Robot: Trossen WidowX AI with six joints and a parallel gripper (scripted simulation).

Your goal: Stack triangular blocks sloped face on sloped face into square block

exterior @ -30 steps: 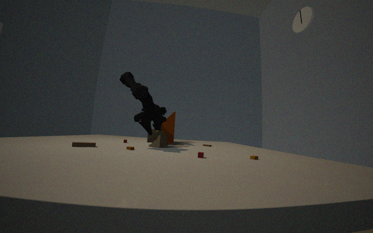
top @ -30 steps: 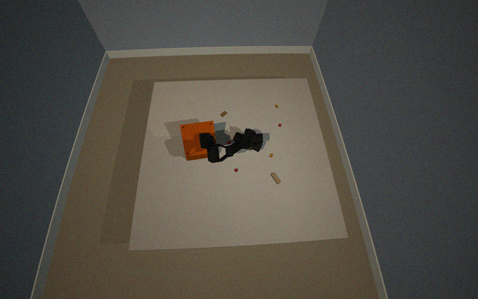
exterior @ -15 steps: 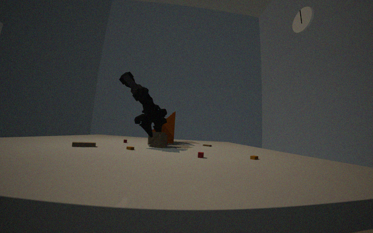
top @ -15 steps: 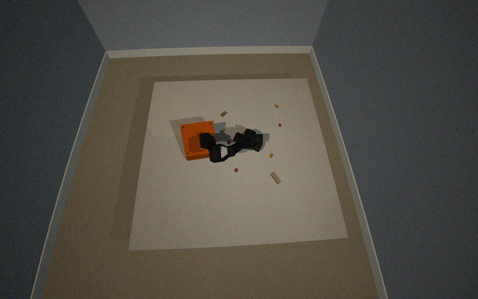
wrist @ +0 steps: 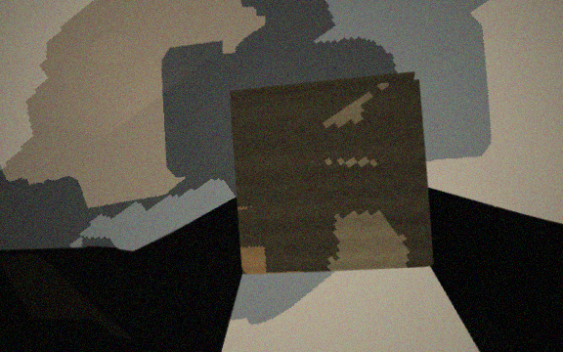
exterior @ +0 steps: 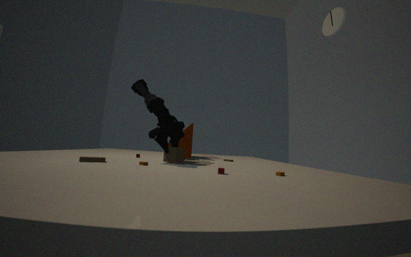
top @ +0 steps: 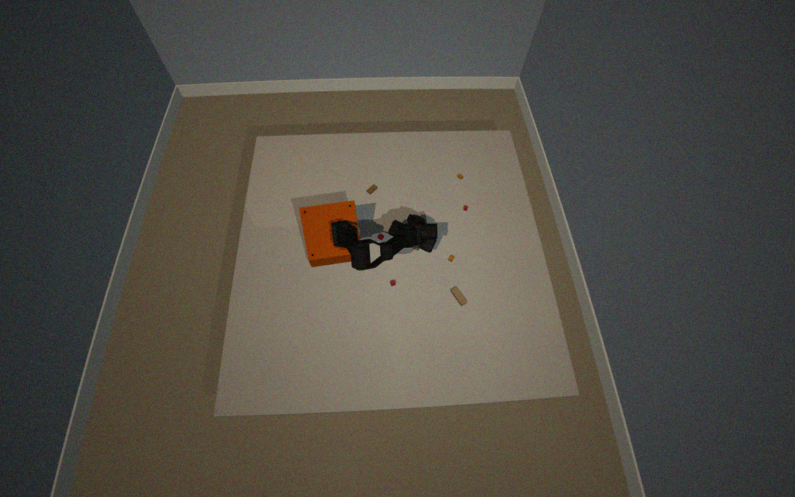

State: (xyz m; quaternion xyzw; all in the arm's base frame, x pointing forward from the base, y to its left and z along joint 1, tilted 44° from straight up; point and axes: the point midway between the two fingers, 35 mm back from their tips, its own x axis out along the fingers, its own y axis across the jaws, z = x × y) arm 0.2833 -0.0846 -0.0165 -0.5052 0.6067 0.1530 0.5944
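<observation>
Now: the triangular block 1 cm to the right of my gripper tip and 1 cm above it.
</observation>
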